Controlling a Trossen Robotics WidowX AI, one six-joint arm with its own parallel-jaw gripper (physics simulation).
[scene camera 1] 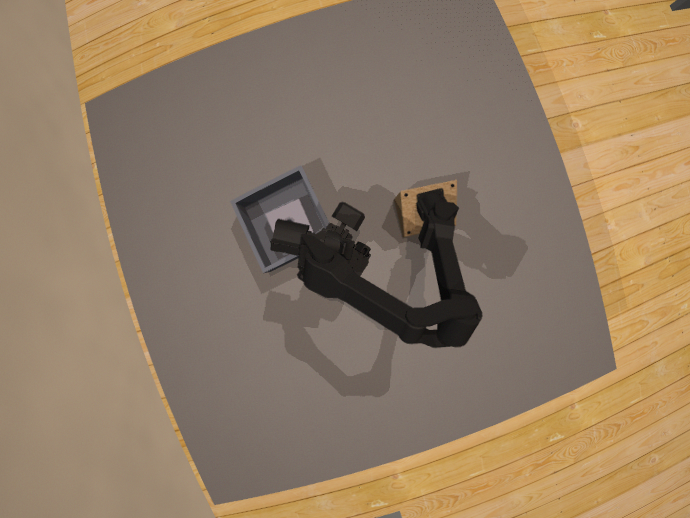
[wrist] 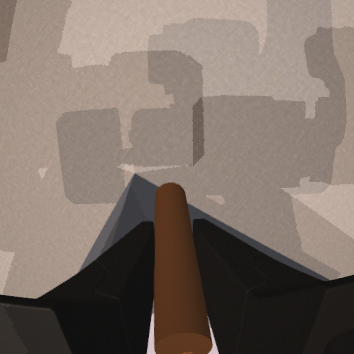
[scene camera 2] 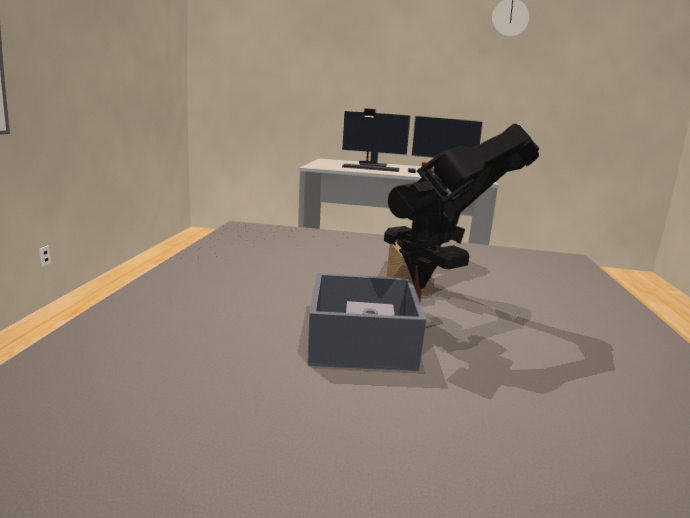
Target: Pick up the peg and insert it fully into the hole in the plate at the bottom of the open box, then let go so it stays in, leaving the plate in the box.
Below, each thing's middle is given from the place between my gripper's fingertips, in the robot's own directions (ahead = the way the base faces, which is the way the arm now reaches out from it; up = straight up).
Labels:
Now: hand 100 mm short of the grey-blue box [scene camera 2: 336,339], 90 mm to the left of it and 40 mm above it.

